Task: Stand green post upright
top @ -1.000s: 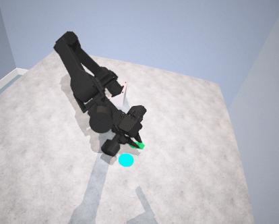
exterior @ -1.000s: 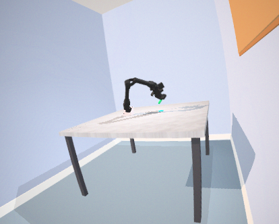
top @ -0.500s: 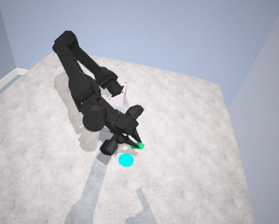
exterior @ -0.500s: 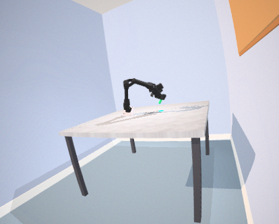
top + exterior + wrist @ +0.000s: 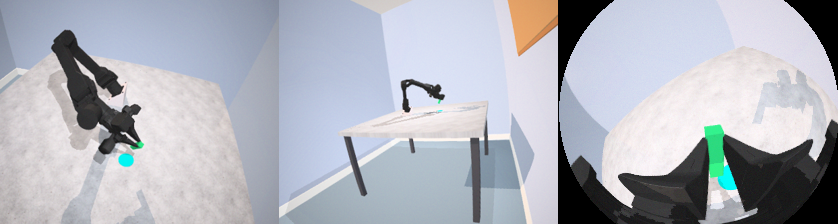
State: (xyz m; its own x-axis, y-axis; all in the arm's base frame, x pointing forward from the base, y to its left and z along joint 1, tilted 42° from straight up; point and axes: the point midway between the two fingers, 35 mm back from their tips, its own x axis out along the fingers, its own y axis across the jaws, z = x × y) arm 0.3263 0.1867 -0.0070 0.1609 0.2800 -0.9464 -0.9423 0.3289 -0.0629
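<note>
My gripper tip is 130 mm above the cyan circle, 40 mm to the left of it and 10 mm past it. From my gripper tip the other things lie so: green post 20 mm below, 10 mm to the right, 10 mm behind.
</note>
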